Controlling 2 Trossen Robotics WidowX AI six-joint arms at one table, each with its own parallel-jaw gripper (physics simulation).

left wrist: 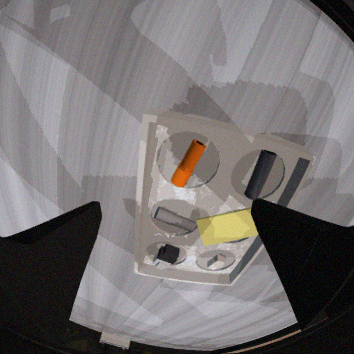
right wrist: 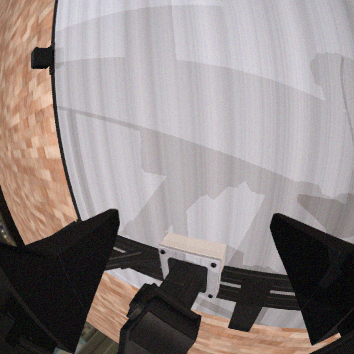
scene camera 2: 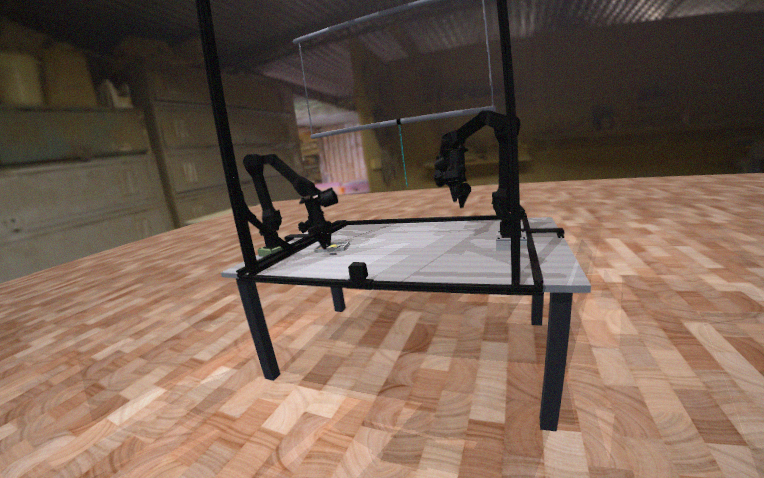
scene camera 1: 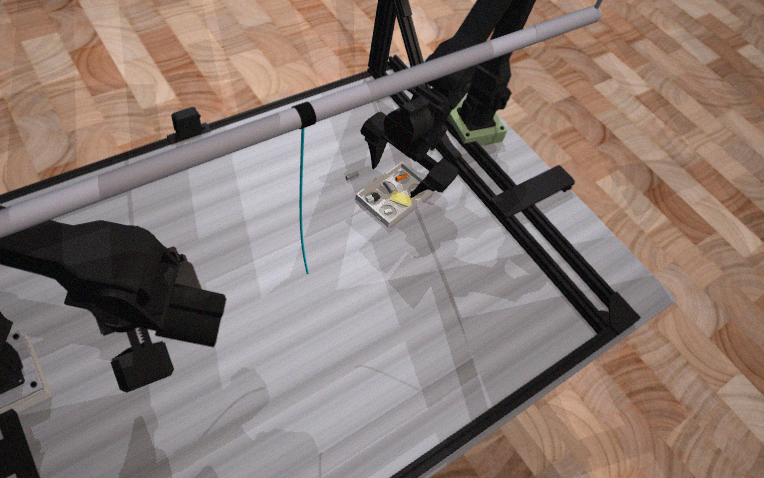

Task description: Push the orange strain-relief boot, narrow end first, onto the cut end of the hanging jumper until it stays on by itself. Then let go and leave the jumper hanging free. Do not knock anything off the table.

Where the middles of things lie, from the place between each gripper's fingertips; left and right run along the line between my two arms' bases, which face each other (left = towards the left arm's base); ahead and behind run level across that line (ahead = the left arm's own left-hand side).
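Parts tray [scene camera 1: 406, 185], measured from my right hand: 3 cm behind, 52 cm to the left, 13 cm below. Dark tube [left wrist: 265, 160], from the same right hand: 1 cm behind, 56 cm to the left, 14 cm below. Yellow piece [left wrist: 235, 224], again from my right hand: 1 cm behind, 52 cm to the left, 13 cm below. Going by its middle, the yellow piece is nearer to my left hand than to my right hand.
Measured from my left hand: dark tube 4 cm ahead, 3 cm to the left and 1 cm below; yellow piece 4 cm ahead, 1 cm to the right and 1 cm below; parts tray 2 cm ahead and 1 cm to the right. By its middle, the dark tube is nearer to my left hand than to my right hand.
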